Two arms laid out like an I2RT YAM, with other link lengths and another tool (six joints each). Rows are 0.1 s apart.
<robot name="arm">
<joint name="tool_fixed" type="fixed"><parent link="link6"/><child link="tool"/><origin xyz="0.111 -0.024 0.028" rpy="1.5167 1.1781 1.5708"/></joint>
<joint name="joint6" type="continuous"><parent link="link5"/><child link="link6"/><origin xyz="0.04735 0 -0.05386" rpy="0 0 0"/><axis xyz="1 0 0"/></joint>
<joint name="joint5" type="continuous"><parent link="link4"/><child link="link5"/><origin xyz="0.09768 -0.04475 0.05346" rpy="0 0 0"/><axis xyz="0 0 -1"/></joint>
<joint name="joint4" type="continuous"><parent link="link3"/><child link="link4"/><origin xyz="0.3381 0.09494 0.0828" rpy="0 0 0"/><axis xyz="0 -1 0"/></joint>
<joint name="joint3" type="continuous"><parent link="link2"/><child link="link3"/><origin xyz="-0.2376 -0.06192 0" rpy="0 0 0"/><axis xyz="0 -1 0"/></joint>
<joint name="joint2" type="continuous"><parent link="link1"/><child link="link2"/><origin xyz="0.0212 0.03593 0.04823" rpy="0 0 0"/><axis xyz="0 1 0"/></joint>
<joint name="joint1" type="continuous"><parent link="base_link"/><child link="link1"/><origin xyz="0 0 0.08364" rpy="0 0 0"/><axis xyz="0 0 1"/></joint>
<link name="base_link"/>
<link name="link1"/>
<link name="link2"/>
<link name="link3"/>
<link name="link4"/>
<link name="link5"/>
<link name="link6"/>
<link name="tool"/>
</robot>
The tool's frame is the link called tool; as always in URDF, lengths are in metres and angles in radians. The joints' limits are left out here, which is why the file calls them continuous.
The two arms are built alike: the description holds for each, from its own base.
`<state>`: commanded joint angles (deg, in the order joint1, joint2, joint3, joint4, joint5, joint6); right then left.
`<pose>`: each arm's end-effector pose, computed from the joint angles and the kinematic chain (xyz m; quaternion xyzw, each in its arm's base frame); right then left.
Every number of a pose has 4 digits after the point. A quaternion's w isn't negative.
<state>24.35 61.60 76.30 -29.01 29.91 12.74 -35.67 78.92 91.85 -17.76 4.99 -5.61</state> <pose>0.4276 0.1052 0.4733 0.2133 0.7410 0.1378 0.6216 0.4339 -0.3245 0.5297 0.3341 0.6501 -0.1244 0.6710</pose>
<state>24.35 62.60 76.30 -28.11 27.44 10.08 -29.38 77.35 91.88 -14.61 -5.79 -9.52</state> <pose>0.4354 0.1157 0.4696 0.1834 0.7518 0.1394 0.6179 0.4747 -0.2429 0.5595 0.2029 0.6734 -0.0471 0.7093</pose>
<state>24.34 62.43 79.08 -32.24 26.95 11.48 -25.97 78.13 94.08 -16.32 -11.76 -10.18</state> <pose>0.4264 0.1122 0.4795 0.1891 0.7563 0.1449 0.6093 0.4944 -0.1984 0.5667 0.1441 0.6904 0.0075 0.7089</pose>
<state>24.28 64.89 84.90 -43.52 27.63 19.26 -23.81 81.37 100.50 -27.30 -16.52 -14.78</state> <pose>0.4162 0.1027 0.4681 0.2377 0.7792 0.1438 0.5618 0.5103 -0.1663 0.5522 0.0948 0.7446 0.0369 0.6598</pose>
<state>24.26 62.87 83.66 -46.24 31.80 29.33 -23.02 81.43 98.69 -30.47 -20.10 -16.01</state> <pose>0.3993 0.0827 0.4598 0.3209 0.7510 0.1544 0.5561 0.5190 -0.1508 0.5210 0.0748 0.7723 0.0684 0.6271</pose>
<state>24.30 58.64 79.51 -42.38 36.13 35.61 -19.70 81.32 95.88 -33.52 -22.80 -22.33</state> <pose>0.3842 0.0658 0.4654 0.3799 0.6966 0.1785 0.5819 0.5315 -0.1107 0.4840 0.0086 0.8037 0.0837 0.5890</pose>
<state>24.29 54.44 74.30 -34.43 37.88 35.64 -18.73 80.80 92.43 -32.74 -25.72 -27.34</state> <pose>0.3782 0.0595 0.4755 0.3913 0.6527 0.2058 0.6152 0.5370 -0.0920 0.4609 -0.0434 0.8112 0.0890 0.5763</pose>
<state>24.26 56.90 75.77 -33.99 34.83 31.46 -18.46 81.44 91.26 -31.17 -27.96 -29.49</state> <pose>0.3927 0.0727 0.4750 0.3537 0.6805 0.2000 0.6098 0.5435 -0.0843 0.4517 -0.0711 0.8087 0.0960 0.5760</pose>
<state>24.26 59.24 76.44 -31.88 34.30 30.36 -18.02 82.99 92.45 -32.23 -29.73 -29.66</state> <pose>0.4061 0.0801 0.4734 0.3450 0.6834 0.1999 0.6116 0.5491 -0.0770 0.4456 -0.0806 0.8120 0.1139 0.5668</pose>
